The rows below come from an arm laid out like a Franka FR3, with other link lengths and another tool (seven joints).
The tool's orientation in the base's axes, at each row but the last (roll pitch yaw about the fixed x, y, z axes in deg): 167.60, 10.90, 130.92; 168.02, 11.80, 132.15; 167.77, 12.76, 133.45; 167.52, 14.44, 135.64; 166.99, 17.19, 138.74; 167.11, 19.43, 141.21; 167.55, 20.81, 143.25; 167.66, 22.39, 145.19
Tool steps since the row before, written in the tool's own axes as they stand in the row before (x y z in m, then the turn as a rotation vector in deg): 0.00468, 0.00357, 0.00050, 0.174, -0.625, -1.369; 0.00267, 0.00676, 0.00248, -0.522, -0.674, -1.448; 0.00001, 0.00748, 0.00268, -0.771, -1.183, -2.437; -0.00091, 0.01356, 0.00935, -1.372, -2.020, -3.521; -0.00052, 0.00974, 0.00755, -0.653, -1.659, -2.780; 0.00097, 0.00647, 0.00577, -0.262, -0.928, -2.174; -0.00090, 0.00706, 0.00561, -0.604, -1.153, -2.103; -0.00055, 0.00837, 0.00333, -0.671, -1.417, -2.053
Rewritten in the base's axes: -0.00033, 0.00587, -0.00061, -0.944, -0.291, 1.148; 0.00367, 0.00657, -0.00155, -0.544, -0.829, 1.356; 0.00587, 0.00526, -0.00101, -1.021, -1.354, 2.249; 0.01240, 0.00921, -0.00578, -1.496, -2.360, 3.249; 0.00890, 0.00708, -0.00478, -1.529, -1.642, 2.424; 0.00513, 0.00562, -0.00427, -1.174, -0.839, 1.890; 0.00665, 0.00515, -0.00338, -1.006, -1.220, 1.902; 0.00595, 0.00669, -0.00114, -1.064, -1.481, 1.830
